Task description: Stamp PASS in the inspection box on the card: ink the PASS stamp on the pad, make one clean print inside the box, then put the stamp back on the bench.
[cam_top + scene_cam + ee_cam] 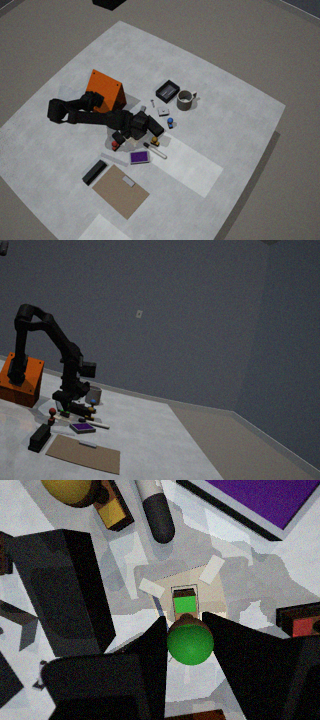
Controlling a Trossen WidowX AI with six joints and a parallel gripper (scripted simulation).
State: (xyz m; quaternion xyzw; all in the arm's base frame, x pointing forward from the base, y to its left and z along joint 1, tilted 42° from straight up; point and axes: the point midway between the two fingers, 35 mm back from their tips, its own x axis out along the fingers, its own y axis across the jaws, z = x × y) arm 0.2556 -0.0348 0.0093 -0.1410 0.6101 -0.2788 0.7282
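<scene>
Now: the card 40 mm below my gripper tip and 20 mm behind it. From my gripper tip the other things lie so: black block 100 mm to the left, 40 mm ahead, 20 mm below; then green-knobbed stamp 10 mm below; then yellow stamp 100 mm ahead, 30 mm to the left, 20 mm below.
</scene>
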